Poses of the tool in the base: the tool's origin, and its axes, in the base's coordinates. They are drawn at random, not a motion.
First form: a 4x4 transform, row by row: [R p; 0 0 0 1], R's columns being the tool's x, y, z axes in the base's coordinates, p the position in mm. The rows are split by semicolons.
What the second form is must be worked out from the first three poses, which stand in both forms.
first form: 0.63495 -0.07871 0.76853 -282.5; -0.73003 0.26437 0.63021 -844.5; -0.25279 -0.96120 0.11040 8.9; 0 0 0 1
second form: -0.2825 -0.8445 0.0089 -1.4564 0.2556 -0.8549
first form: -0.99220 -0.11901 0.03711 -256.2; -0.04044 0.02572 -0.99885 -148.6; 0.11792 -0.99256 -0.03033 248.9; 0 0 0 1
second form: -0.2562 -0.1486 0.2489 -1.6013 -0.1182 -3.1009
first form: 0.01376 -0.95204 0.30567 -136.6; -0.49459 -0.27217 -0.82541 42.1; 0.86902 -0.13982 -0.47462 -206.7; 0 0 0 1
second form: -0.1366 0.0421 -0.2067 -2.8551 -1.0532 -1.5430
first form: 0.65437 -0.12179 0.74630 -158.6; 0.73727 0.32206 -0.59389 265.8; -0.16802 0.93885 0.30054 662.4; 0 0 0 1
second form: -0.1586 0.2658 0.6624 1.2610 0.1688 0.8449
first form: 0.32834 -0.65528 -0.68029 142.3; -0.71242 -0.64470 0.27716 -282.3; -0.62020 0.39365 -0.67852 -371.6; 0 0 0 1
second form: 0.1423 -0.2823 -0.3716 2.6159 0.6690 -1.1389
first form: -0.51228 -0.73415 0.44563 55.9; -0.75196 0.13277 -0.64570 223.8; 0.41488 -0.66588 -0.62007 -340.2; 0 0 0 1
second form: 0.0559 0.2238 -0.3402 -2.3206 -0.4278 -2.1688
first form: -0.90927 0.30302 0.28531 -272.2; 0.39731 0.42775 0.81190 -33.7; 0.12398 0.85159 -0.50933 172.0; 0 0 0 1
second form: -0.2722 -0.0337 0.1720 2.1098 -0.1243 2.7296
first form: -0.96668 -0.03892 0.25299 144.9; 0.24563 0.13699 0.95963 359.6; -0.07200 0.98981 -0.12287 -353.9; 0 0 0 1
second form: 0.1449 0.3596 -0.3539 1.6943 0.0721 2.8928
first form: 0.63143 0.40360 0.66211 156.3; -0.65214 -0.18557 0.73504 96.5; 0.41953 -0.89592 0.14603 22.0; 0 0 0 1
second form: 0.1563 0.0965 0.0220 -1.4092 -0.4329 -0.8015
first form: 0.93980 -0.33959 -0.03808 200.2; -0.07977 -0.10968 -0.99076 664.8; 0.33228 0.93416 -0.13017 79.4; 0 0 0 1
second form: 0.2002 0.6648 0.0794 1.7092 -0.3387 -0.0847
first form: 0.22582 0.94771 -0.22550 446.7; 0.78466 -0.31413 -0.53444 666.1; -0.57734 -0.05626 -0.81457 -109.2; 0 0 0 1
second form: 0.4467 0.6661 -0.1092 -3.0726 0.6155 1.2906
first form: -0.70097 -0.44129 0.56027 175.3; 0.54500 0.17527 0.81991 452.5; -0.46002 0.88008 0.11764 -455.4; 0 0 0 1
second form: 0.1753 0.4525 -0.4554 1.4379 0.4780 2.4807
